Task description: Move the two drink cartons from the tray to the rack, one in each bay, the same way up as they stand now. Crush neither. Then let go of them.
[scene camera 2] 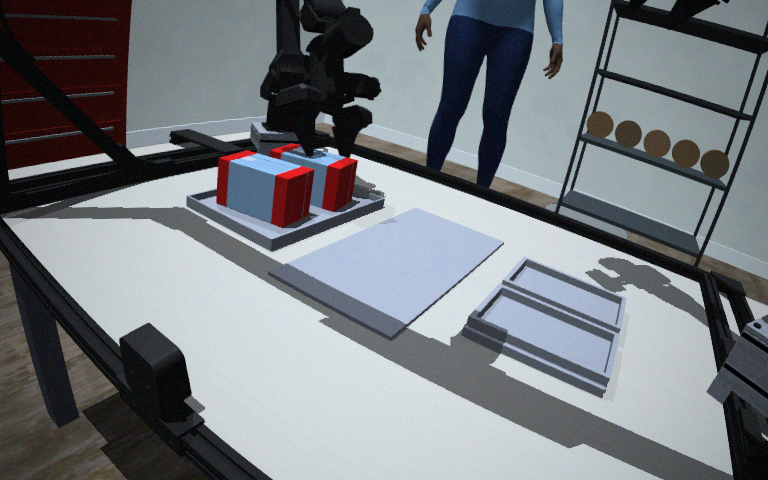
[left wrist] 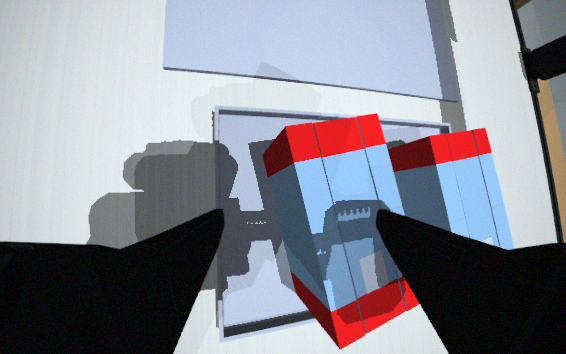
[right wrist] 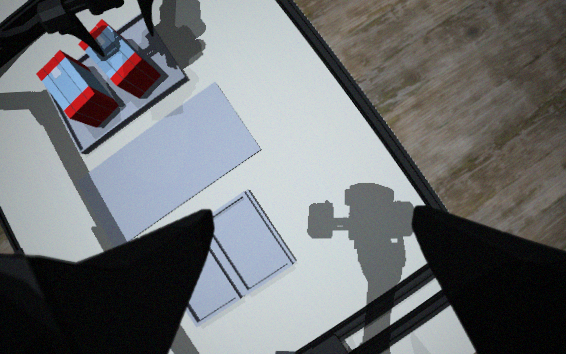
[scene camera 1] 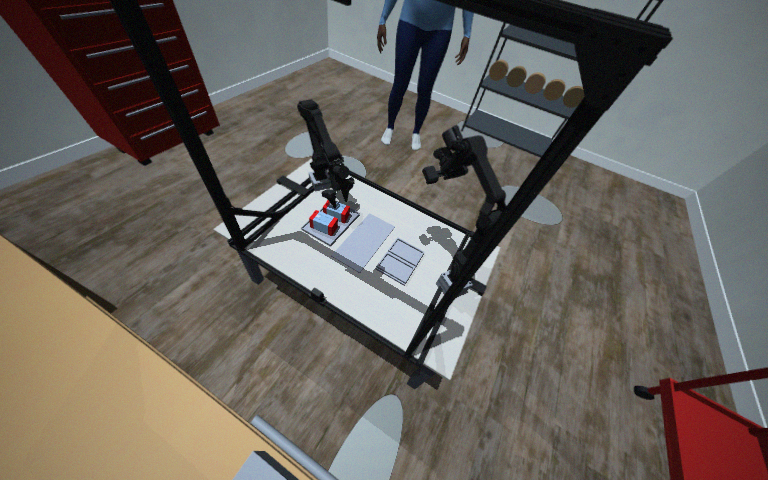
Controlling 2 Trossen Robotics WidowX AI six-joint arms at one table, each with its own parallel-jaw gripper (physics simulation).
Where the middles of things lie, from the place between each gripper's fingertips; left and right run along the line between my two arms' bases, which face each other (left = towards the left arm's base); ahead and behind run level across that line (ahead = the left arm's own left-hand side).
My right hand is 22 cm past the grey mat [scene camera 2: 384, 277], 15 cm to the right of it and 37 cm above it. The rest, counted from my right hand: grey tray [scene camera 2: 269, 236] 26 cm behind, 36 cm to the left, 37 cm below.
My left hand is 8 cm past the grey tray, 5 cm above it and 1 cm to the left of it. The rest, counted from my left hand: grey mat 22 cm to the right, 6 cm below, 3 cm behind.
